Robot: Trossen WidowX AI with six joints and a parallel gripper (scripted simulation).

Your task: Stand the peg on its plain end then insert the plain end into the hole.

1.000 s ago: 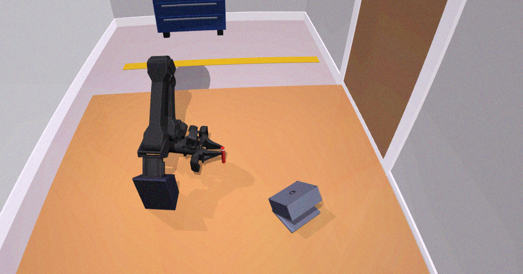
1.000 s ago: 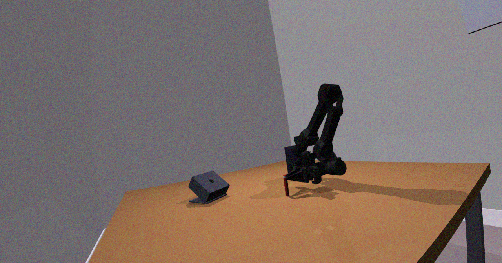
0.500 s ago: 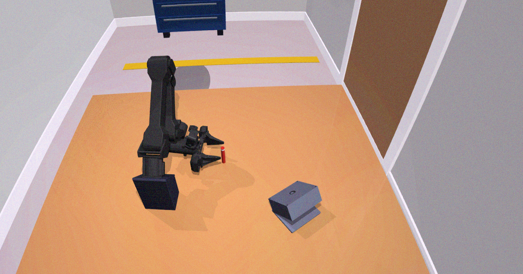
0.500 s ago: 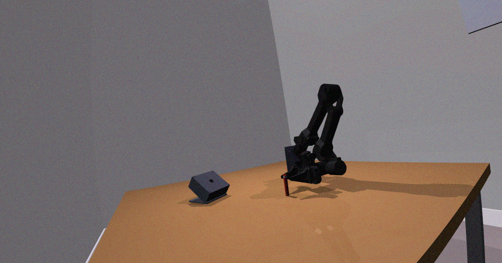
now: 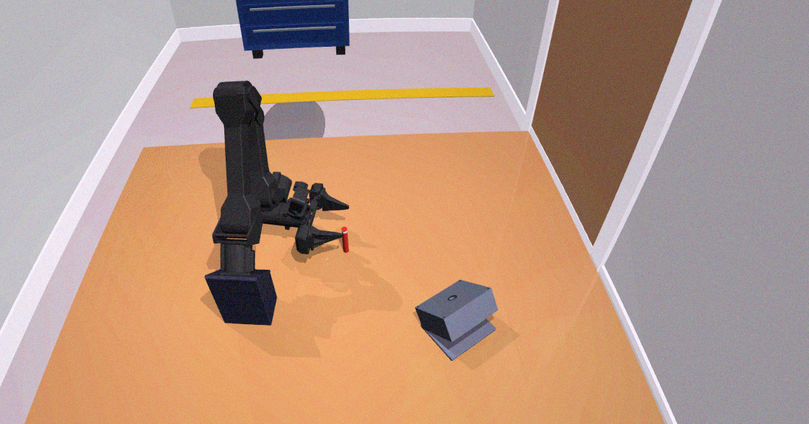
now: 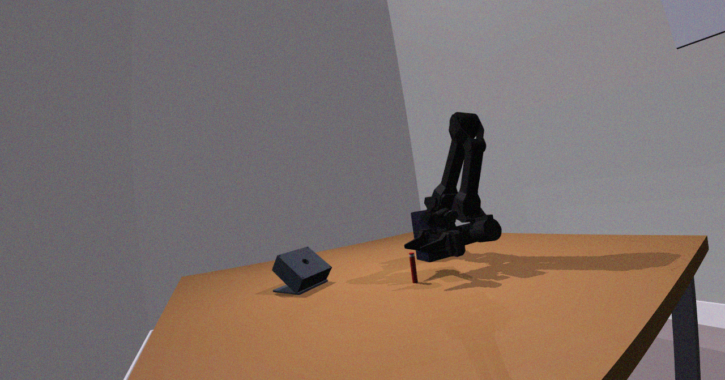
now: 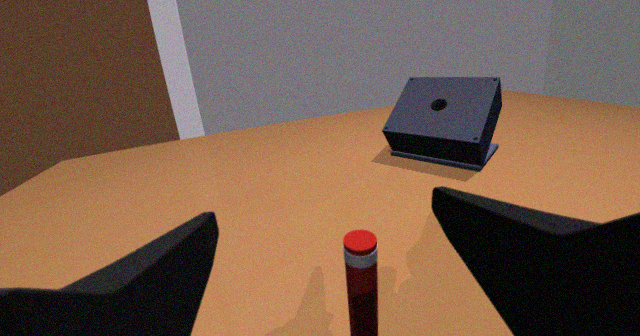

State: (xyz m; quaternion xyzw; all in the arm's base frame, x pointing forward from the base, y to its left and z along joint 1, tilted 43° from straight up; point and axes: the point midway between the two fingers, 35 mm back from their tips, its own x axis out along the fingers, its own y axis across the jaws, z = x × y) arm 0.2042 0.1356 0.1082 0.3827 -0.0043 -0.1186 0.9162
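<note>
Right now the red peg is 40 mm below my gripper tip, 10 mm to the right of it and 10 mm behind it. Also, from my gripper tip: sloped grey panel: 250 mm to the right, 220 mm ahead, 40 mm below.
</note>
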